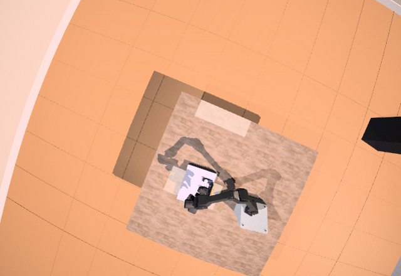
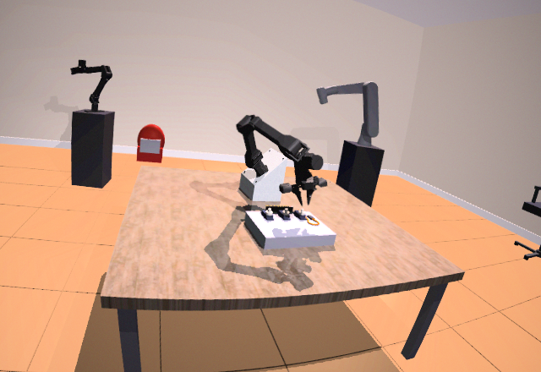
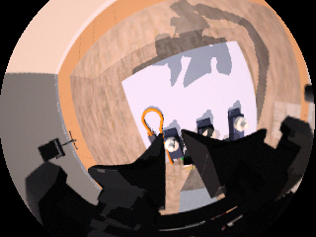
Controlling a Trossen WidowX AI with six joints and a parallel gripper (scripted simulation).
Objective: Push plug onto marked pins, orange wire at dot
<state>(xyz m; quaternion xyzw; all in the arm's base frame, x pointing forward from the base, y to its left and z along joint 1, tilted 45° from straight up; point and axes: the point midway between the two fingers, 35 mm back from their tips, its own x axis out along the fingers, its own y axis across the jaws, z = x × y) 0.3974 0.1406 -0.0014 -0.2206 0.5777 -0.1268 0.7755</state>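
Right now my gripper tip is 9 cm past the dark pin strip, 8 cm to the left of it and 6 cm above it.
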